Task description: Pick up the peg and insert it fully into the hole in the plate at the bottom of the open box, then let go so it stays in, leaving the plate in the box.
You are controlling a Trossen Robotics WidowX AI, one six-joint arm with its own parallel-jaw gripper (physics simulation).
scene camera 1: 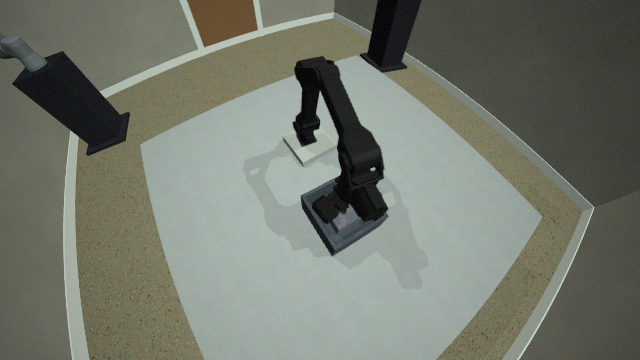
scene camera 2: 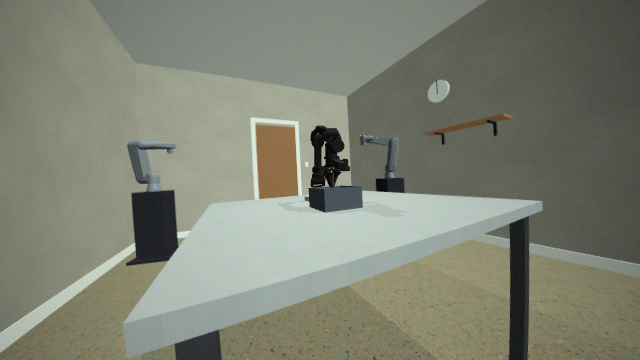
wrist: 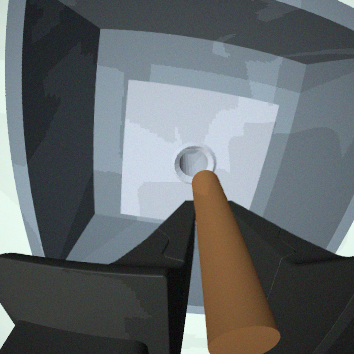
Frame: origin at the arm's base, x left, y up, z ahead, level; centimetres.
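Seen in the pictures: gripper, fingertip midpoint: (scene camera 1: pixel 341 204) (scene camera 2: pixel 332 186) (wrist: pixel 206 209); arm's base, origin of the base link: (scene camera 1: pixel 306 138).
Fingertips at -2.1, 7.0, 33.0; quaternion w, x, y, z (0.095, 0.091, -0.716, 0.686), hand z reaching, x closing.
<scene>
Offsets run from my fingertips to a thing's top centre, as dx, dy, dz. Level surfaces: height alone.
A brown round peg {+0.2, +6.6, +0.8} (wrist: pixel 230 270) (scene camera 2: pixel 333 180) is held between the fingers of my gripper (wrist: pixel 206 209), which is shut on it. In the wrist view the peg's far end overlaps the lower right edge of the ringed hole (wrist: pixel 193 163) and appears above the plate. The pale square plate {+0.7, -3.9, +0.7} (wrist: pixel 155 110) (scene camera 1: pixel 340 225) lies on the bottom of the open grey-blue box {+0.7, -0.2, +0.7} (wrist: pixel 15 100) (scene camera 1: pixel 320 232) (scene camera 2: pixel 344 199). In scene camera 2 the peg points down at the box's rim level; its lower end is hidden by the box wall. In scene camera 1 the arm hides the peg.
The box stands on the pale table {dy -9.9} (scene camera 1: pixel 240 280) (scene camera 2: pixel 280 250), its walls rising around the plate on all sides. The arm's base sits on a cream slab (scene camera 1: pixel 304 156) behind the box. Grey arms on dark pedestals (scene camera 2: pixel 154 225) (scene camera 2: pixel 390 185) stand beyond the table.
</scene>
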